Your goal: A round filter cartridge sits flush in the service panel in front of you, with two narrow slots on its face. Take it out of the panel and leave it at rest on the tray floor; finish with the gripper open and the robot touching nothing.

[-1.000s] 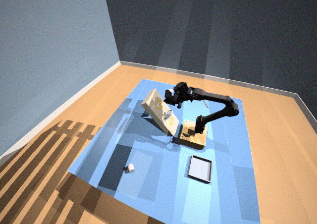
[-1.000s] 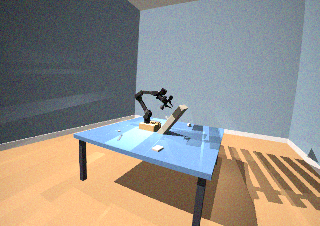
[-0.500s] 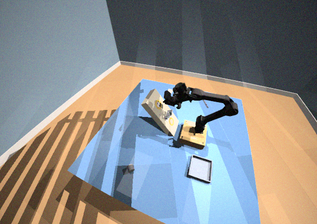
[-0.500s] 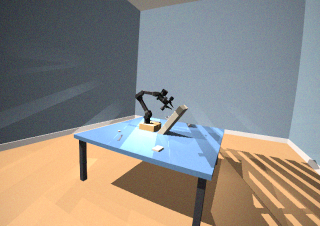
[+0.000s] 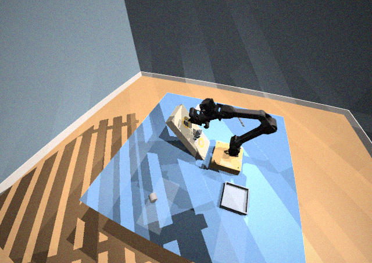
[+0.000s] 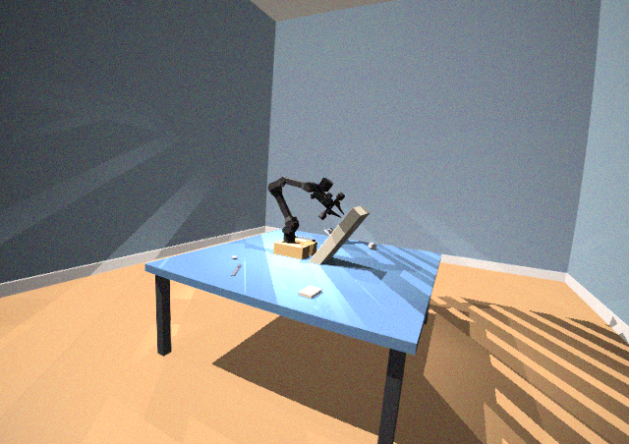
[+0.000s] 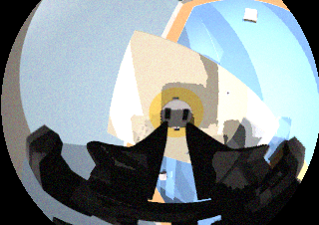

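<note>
My gripper tip is 4 cm short of the white round filter cartridge, 3 cm above it and 1 cm to the left of it. The rest, counted from my gripper tip: grey tray (36 cm to the left, 33 cm behind, 26 cm below); beige service panel (10 cm below, 1 cm behind).
</note>
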